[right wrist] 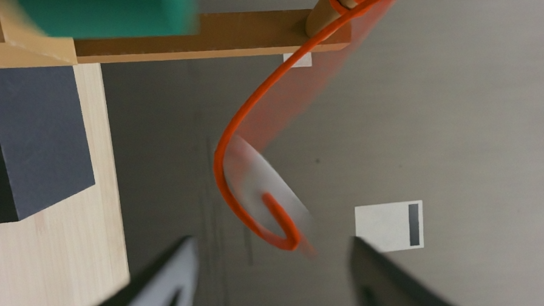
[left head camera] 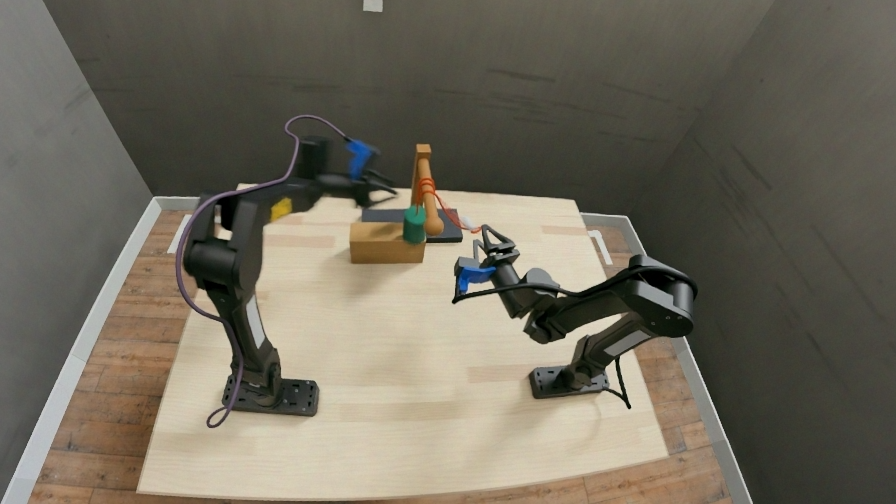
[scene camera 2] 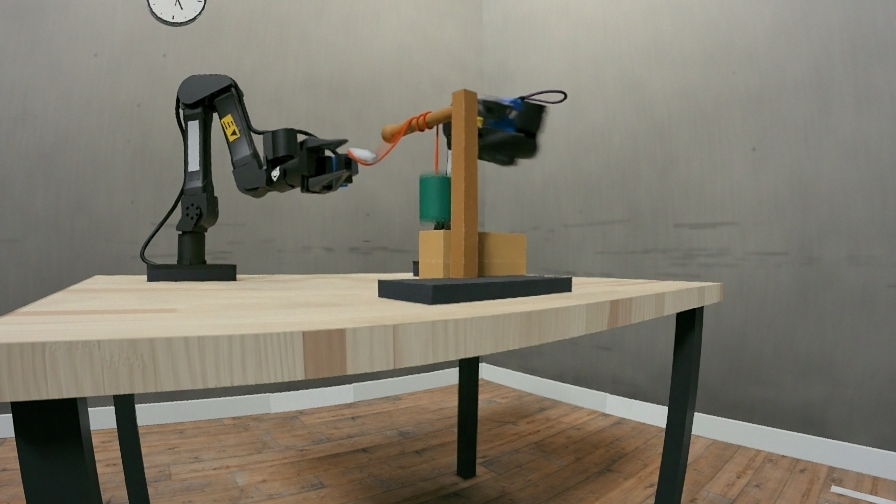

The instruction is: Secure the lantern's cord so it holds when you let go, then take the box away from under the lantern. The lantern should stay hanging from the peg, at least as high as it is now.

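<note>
The green lantern (left head camera: 413, 226) (scene camera 2: 434, 199) (right wrist: 115, 17) hangs upright over the tan box (left head camera: 383, 248) (scene camera 2: 502, 254); I cannot tell if they touch. Its orange cord (scene camera 2: 436, 150) (right wrist: 219, 160) is looped several times around the wooden peg (left head camera: 433, 220) (scene camera 2: 393, 132) (right wrist: 324, 17). The cord's far end, with a blurred white tag (left head camera: 467, 223) (scene camera 2: 362, 154) (right wrist: 265, 175), hangs off the peg by my right gripper (left head camera: 479, 235) (scene camera 2: 352, 161) (right wrist: 272, 249), whose fingers are open. My left gripper (left head camera: 392, 193) is open and blurred, left of the peg in the head view, partly hidden behind the post in scene camera 2.
The peg's wooden post (left head camera: 422, 150) (scene camera 2: 464, 188) (right wrist: 200, 35) stands on a dark base (left head camera: 451, 234) (scene camera 2: 520, 288) (right wrist: 45, 130) near the far table edge. In the head view the box lies in front of this base, between the two arms.
</note>
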